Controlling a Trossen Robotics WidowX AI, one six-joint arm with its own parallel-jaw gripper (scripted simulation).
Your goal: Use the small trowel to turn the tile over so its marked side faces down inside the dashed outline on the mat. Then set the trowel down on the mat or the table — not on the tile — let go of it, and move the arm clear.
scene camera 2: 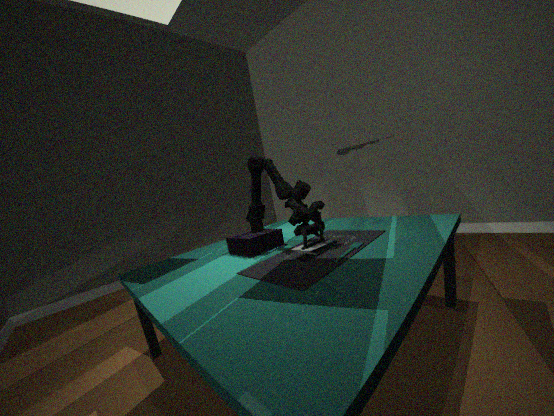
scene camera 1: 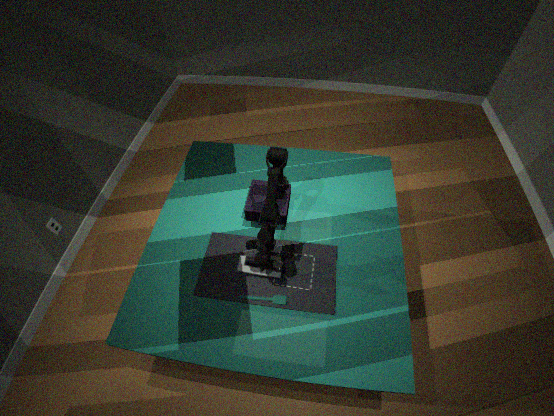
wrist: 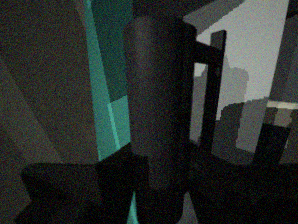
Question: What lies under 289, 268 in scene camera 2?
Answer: A mat.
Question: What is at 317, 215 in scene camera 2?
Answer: My gripper.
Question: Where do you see a mat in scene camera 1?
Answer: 218, 278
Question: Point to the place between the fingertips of my gripper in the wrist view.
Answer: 158, 140
